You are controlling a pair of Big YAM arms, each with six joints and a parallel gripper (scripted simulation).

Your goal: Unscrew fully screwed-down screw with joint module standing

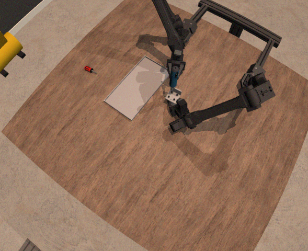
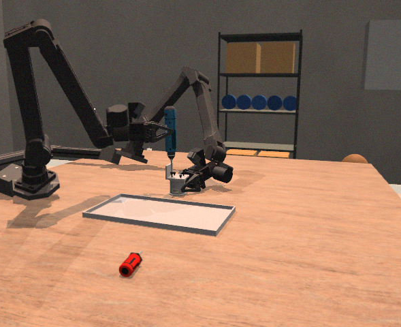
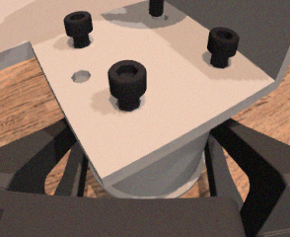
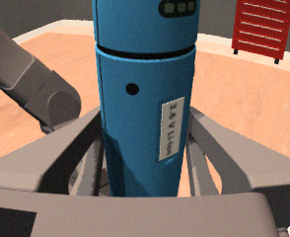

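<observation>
The joint module is 1 cm above my left hand. Round my left hand: shallow grey tray: 22 cm to the right, 6 cm ahead, 2 cm below; pale l-shaped bracket: 5 cm above; red manual screwdriver: 55 cm to the right, 18 cm ahead, 1 cm below.
</observation>
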